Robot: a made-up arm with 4 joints. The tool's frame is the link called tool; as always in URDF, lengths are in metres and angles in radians. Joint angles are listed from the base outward. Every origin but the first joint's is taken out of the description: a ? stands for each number. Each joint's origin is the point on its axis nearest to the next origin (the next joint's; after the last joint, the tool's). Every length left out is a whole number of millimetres.
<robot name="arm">
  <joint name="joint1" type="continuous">
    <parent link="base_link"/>
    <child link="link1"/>
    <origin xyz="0.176 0.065 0.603" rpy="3.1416 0 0"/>
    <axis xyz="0 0 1"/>
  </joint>
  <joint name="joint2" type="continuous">
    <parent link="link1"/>
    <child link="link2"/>
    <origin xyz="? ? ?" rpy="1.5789 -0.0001 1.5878"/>
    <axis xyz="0 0 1"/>
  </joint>
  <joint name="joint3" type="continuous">
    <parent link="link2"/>
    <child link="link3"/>
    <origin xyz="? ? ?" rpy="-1.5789 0 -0.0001"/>
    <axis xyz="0 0 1"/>
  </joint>
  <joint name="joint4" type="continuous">
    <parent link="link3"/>
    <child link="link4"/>
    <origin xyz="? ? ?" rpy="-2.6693 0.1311 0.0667"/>
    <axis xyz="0 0 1"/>
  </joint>
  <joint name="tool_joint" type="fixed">
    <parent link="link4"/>
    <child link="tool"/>
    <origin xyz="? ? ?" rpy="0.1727 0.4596 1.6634"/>
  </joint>
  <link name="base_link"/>
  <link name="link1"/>
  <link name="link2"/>
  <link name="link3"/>
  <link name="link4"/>
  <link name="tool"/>
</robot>
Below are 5 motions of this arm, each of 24 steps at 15 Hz.
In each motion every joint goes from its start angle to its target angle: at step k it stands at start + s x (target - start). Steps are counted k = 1, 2, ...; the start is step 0. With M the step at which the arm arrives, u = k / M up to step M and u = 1 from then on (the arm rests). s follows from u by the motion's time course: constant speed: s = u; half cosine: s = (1 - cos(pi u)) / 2; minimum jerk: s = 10 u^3 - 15 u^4 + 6 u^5.
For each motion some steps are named. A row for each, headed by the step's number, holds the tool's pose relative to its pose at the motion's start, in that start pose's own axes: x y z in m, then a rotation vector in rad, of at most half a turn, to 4 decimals.
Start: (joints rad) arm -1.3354 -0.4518 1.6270 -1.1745
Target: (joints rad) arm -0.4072 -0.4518 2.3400 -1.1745
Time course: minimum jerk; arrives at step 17
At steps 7, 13, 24:
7: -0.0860 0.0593 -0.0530 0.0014 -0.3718 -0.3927
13: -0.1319 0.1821 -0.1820 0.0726 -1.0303 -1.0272
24: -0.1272 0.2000 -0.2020 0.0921 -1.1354 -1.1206

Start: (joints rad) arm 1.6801 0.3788 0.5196 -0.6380
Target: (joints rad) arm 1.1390 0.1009 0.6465 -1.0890
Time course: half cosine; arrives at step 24
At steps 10, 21, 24:
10: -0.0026 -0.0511 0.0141 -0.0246 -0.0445 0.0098
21: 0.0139 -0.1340 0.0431 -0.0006 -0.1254 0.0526
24: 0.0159 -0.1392 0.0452 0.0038 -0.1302 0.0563

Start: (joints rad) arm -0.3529 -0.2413 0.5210 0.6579
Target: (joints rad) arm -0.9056 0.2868 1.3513 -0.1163
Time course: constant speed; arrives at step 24
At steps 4, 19, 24:
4: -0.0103 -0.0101 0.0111 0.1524 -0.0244 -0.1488
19: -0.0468 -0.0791 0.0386 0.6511 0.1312 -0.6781
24: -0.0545 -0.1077 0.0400 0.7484 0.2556 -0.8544

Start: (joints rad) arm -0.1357 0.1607 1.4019 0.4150
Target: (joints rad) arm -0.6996 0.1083 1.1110 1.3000
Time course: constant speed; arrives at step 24
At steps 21, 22, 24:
21: -0.0884 -0.1824 -0.0539 -0.5808 -0.0715 1.3697
22: -0.0892 -0.1935 -0.0559 -0.6125 -0.0790 1.4328
24: -0.0895 -0.2162 -0.0597 -0.6772 -0.0953 1.5582

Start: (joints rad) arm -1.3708 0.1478 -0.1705 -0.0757
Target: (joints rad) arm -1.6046 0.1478 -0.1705 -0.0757
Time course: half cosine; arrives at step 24
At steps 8, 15, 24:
8: -0.0136 -0.0081 0.0019 0.0016 0.0105 0.0575
15: -0.0365 -0.0244 0.0055 0.0046 0.0290 0.1589
24: -0.0513 -0.0371 0.0083 0.0066 0.0420 0.2299

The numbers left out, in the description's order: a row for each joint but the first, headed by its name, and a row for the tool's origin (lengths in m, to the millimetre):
joint2: -0.038 -0.154 0
joint3: -0.028 -0.028 0
joint4: -0.041 0.143 0
tool: -0.027 0.03 0

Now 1 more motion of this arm.
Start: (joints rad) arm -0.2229 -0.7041 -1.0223 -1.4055
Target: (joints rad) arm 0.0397 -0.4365 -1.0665 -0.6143
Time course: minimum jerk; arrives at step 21
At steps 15, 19, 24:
15: 0.0126 0.0302 -0.0107 -0.0492 0.1316 0.4347
19: 0.0141 0.0340 -0.0124 -0.0543 0.1377 0.5067
24: 0.0142 0.0342 -0.0125 -0.0546 0.1379 0.5106

